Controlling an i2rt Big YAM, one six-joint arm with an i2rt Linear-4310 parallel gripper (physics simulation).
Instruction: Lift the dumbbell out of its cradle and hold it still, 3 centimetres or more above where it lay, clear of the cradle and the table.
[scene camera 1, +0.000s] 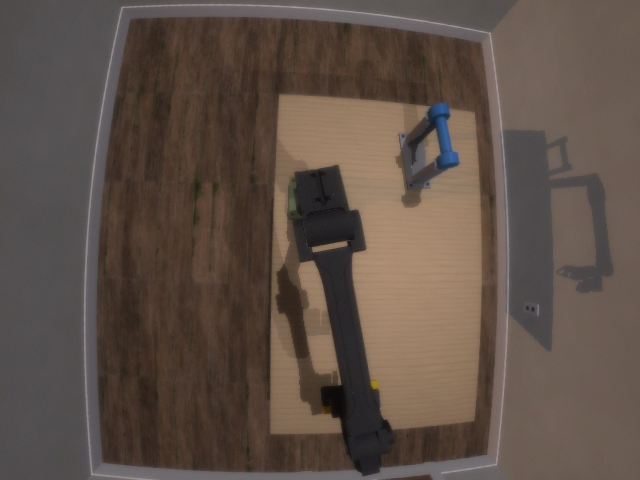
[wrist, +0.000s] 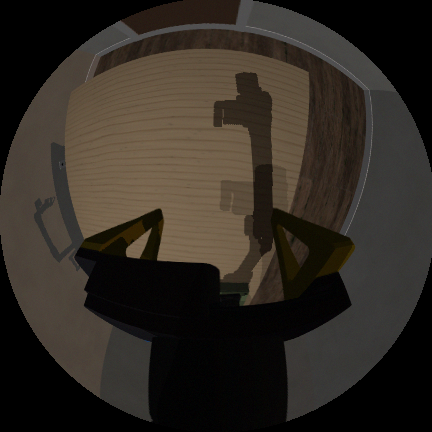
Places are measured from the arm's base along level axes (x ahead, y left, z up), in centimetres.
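Pixels of known places: gripper, fingertip midpoint: (wrist: 216, 214); arm's base, link origin: (wrist: 228, 300).
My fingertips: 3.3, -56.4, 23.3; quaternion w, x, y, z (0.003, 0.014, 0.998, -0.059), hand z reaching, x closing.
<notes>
Ahead of a thing's pixels: the offset from my fingertips to its top centre, as dx, dy, dz. "pt": to the spot under its first point. Level surfaces: height alone.
The blue dumbbell @[+40.7, +69.8, -2.8] (scene camera 1: 444, 136) rests across the tops of the two uprights of its grey cradle @[pt +37.2, +63.5, -28.0] (scene camera 1: 409, 175), near the upper right corner of the table in the scene view. My gripper (wrist: 216, 214) is open, with its yellow fingers wide apart and no object between them. In the scene view it is mostly hidden under the arm near the table's lower edge, far from the dumbbell, and bits of yellow finger show on both sides of the arm. The dumbbell cannot be made out clearly in the wrist view.
The pale wooden table @[dz -28.8] (scene camera 1: 423, 310) (wrist: 150, 125) lies below the gripper. The dark arm (scene camera 1: 343, 304) stretches over its left part from the green base plate (scene camera 1: 293, 198). Shadows of the arm fall on the table and the wall. The wall runs close beyond the table's right edge.
</notes>
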